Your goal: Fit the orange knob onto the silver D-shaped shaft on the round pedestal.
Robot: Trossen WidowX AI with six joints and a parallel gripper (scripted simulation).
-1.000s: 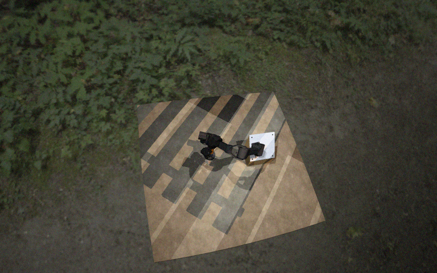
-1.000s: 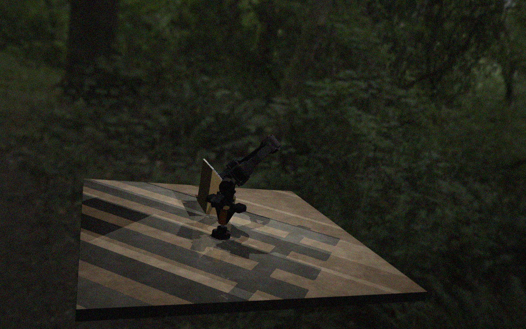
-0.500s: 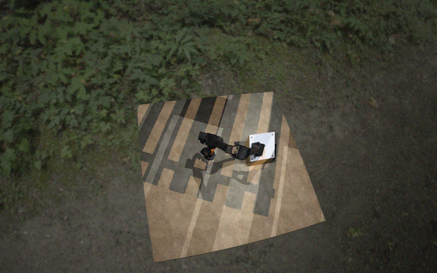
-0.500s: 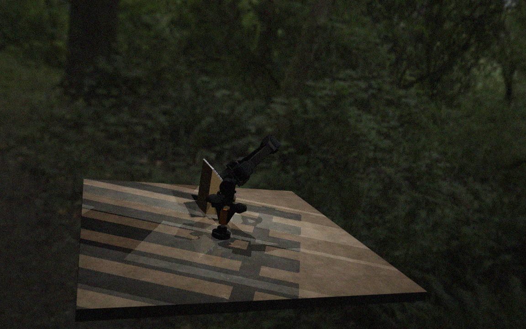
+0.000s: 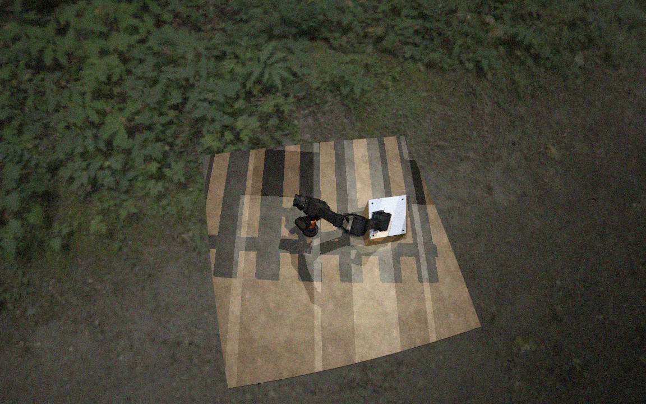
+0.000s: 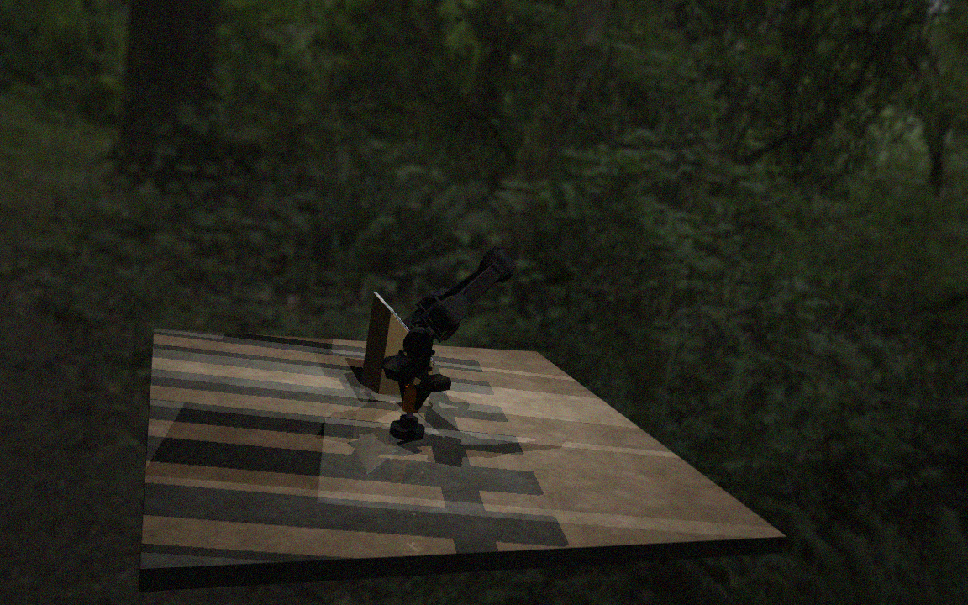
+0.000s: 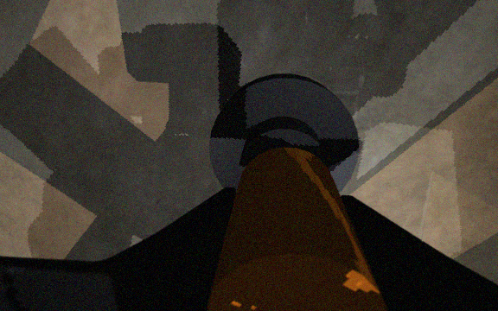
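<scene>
Right now my gripper tip is 4 cm above the round dark pedestal. Also, from my gripper tip: orange knob 3 cm above.
</scene>
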